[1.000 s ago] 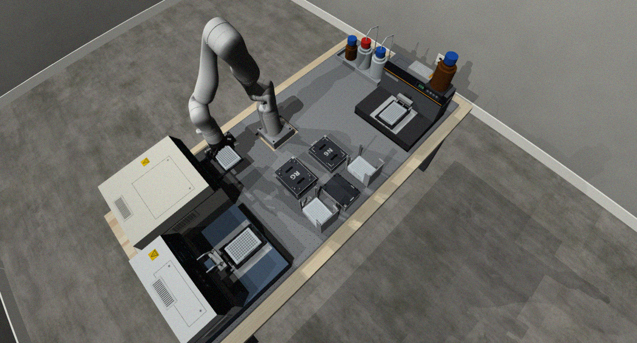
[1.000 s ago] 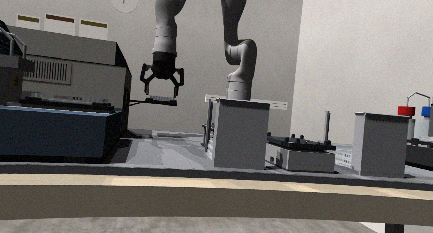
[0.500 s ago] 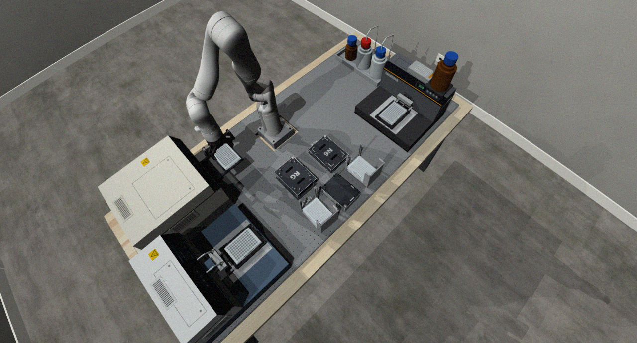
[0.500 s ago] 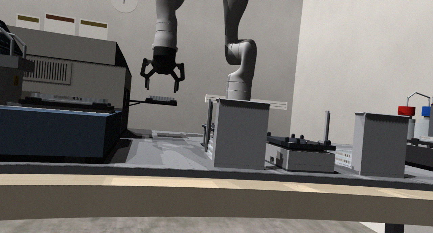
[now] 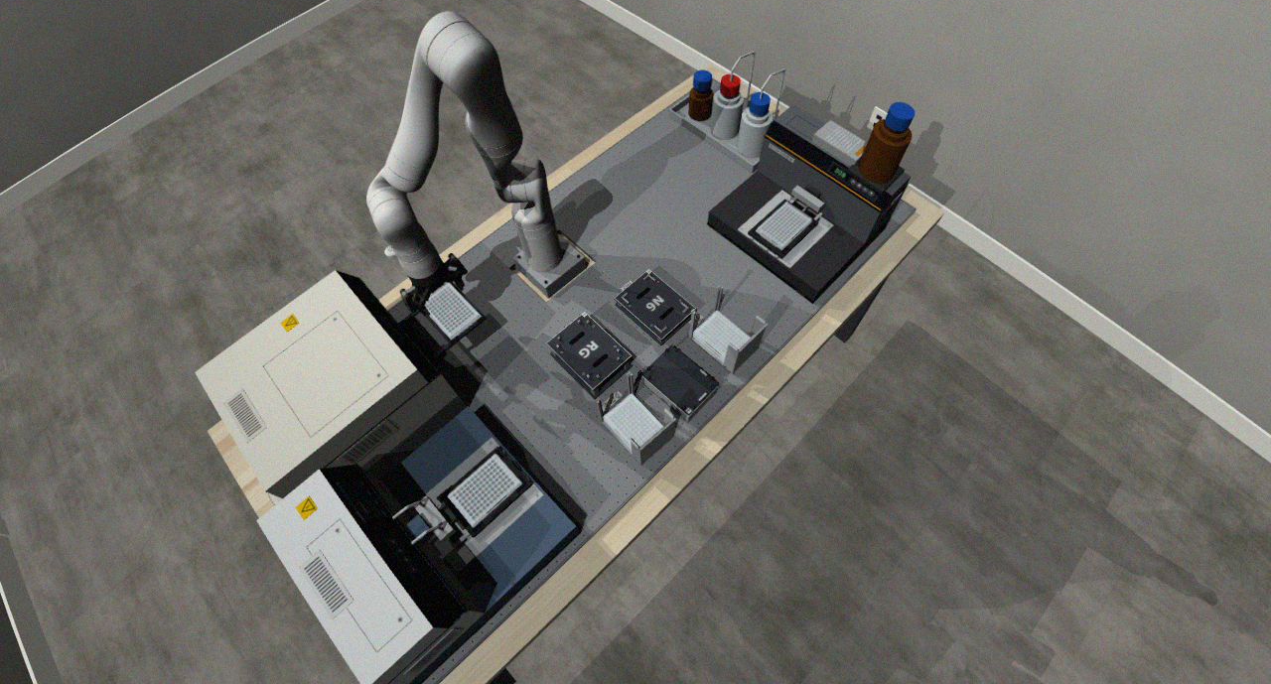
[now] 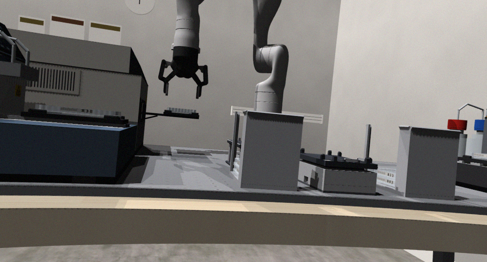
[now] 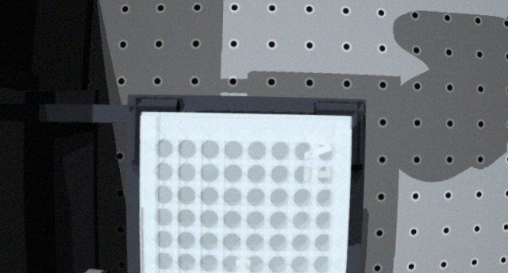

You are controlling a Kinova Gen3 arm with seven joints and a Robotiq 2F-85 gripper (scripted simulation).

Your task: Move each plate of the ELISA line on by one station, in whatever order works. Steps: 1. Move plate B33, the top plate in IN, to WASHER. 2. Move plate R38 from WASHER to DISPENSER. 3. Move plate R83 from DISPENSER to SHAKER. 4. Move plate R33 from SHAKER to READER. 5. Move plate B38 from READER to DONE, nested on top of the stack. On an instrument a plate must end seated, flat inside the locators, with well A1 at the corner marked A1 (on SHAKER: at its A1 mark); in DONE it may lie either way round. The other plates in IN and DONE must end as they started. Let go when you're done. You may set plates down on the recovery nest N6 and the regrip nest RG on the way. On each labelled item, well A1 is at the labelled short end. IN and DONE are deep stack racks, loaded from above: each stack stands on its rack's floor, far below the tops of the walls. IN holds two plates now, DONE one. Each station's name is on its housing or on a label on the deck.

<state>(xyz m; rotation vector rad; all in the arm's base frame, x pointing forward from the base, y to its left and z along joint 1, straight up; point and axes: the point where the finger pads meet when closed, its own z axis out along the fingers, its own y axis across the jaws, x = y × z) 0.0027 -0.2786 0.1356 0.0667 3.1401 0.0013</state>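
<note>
My gripper is now 50 mm above the plate R33. Also, from my hand: washer manifold (360 mm ahead, 310 mm to the right, 10 mm below); then RG nest (280 mm ahead, 170 mm to the left, 120 mm below); then plate R38 (370 mm ahead, 210 mm to the right, 80 mm below).
</note>
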